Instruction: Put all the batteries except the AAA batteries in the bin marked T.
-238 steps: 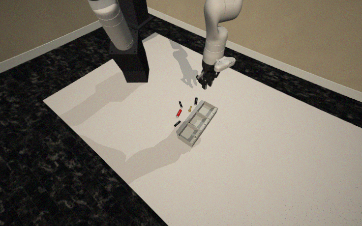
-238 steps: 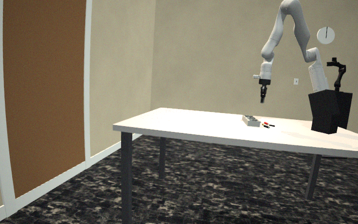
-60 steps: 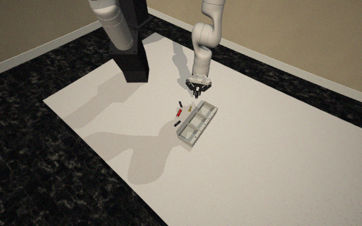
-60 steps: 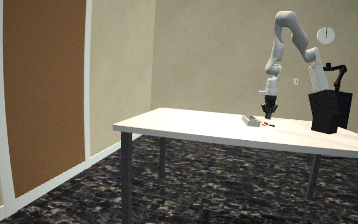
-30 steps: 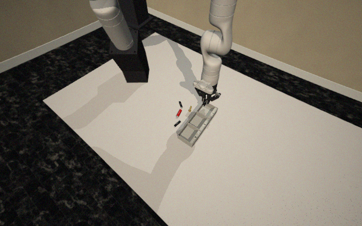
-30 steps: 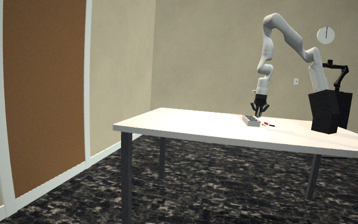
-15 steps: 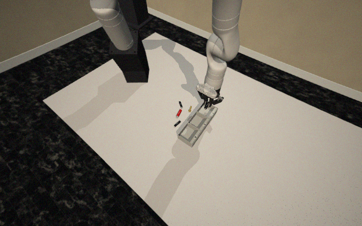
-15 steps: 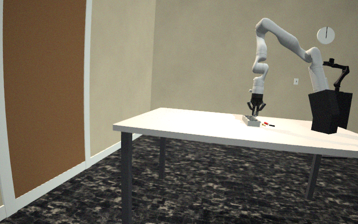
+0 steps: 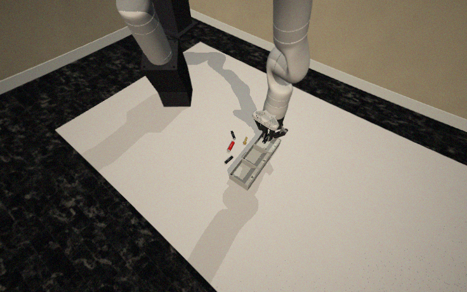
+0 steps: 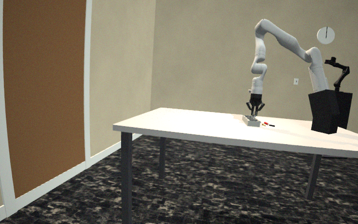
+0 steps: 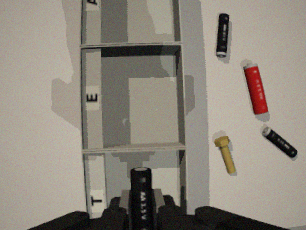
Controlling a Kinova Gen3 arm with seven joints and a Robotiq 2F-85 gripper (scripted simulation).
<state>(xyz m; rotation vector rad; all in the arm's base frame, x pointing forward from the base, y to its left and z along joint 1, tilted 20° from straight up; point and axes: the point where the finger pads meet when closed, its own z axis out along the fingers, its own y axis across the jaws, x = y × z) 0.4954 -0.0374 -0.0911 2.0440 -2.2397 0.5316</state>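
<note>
The red battery is 120 mm behind my hand, 80 mm below it and 70 mm to the right of it. Round my hand: yellow piece: 80 mm below, 80 mm behind, 20 mm to the right; then black battery: 130 mm to the right, 100 mm behind, 80 mm below; then tray: 80 mm to the right, 60 mm below.
</note>
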